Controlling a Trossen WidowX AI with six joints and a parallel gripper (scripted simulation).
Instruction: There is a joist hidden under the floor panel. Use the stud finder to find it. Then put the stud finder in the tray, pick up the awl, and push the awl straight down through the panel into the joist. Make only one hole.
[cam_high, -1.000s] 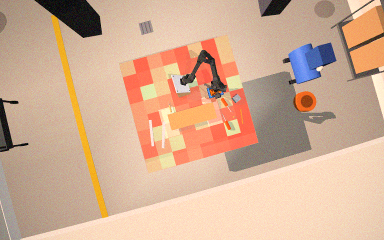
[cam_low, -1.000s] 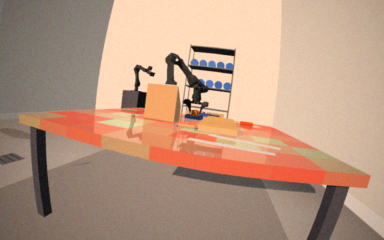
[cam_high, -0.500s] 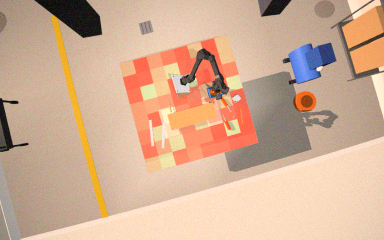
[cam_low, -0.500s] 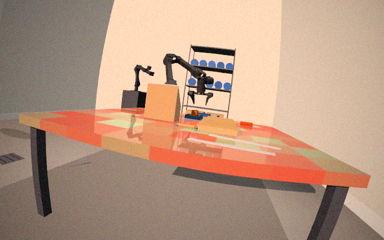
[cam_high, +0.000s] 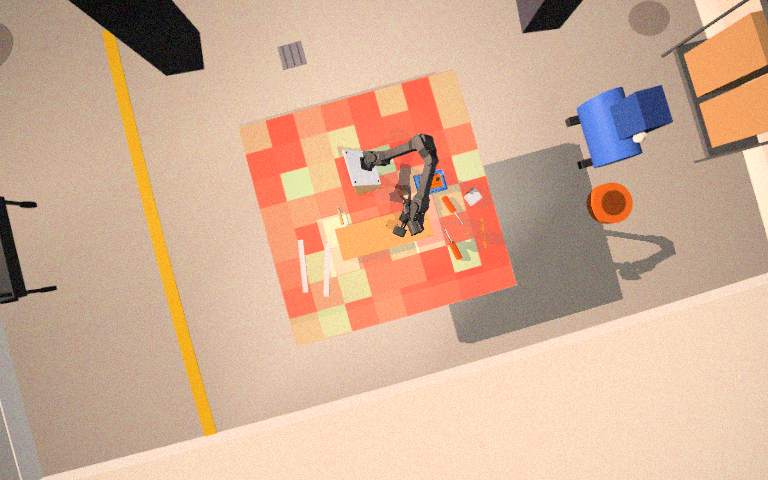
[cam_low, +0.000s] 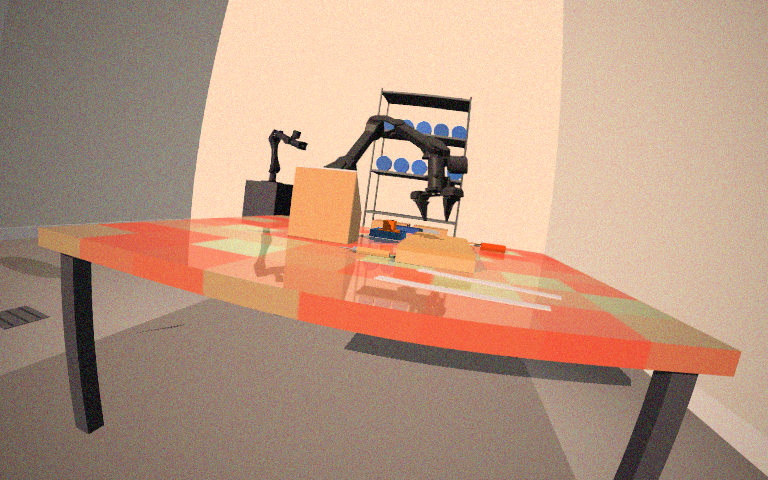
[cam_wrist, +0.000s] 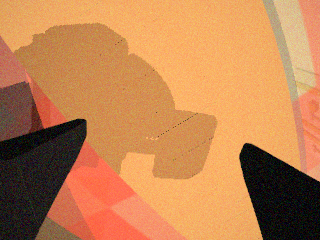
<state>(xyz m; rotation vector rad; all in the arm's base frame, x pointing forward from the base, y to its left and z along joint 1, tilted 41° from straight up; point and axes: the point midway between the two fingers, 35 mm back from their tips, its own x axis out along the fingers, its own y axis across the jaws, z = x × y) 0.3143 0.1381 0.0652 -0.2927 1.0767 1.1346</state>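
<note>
Now: gripper tip 120 mm past the awl, 340 mm to the left of it and 80 mm above it. From my gripper tip the other things lie so: blue tray: 200 mm behind, 200 mm to the left, 80 mm below; then orange stud finder: 200 mm behind, 220 mm to the left, 40 mm below; then grey block: 80 mm behind, 420 mm to the left, 70 mm below.
</note>
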